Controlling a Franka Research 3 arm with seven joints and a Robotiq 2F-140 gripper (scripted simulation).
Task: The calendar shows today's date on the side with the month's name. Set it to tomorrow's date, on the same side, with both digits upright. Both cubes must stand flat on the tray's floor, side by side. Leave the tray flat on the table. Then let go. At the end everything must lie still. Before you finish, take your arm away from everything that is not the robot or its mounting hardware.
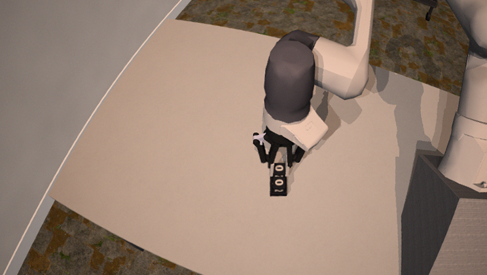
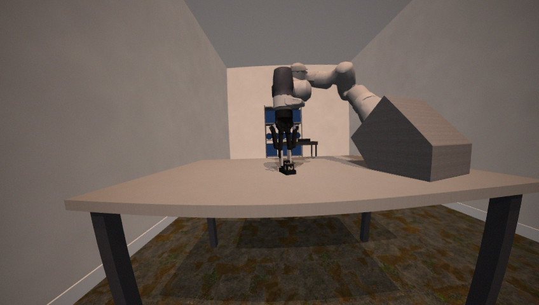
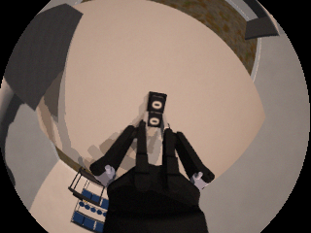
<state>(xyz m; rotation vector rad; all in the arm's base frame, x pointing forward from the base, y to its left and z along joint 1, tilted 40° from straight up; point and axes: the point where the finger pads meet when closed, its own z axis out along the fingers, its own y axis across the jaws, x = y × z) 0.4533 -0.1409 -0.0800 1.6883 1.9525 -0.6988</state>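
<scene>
The tray lies 5 cm below my hand and 2 cm to the left of it.
</scene>
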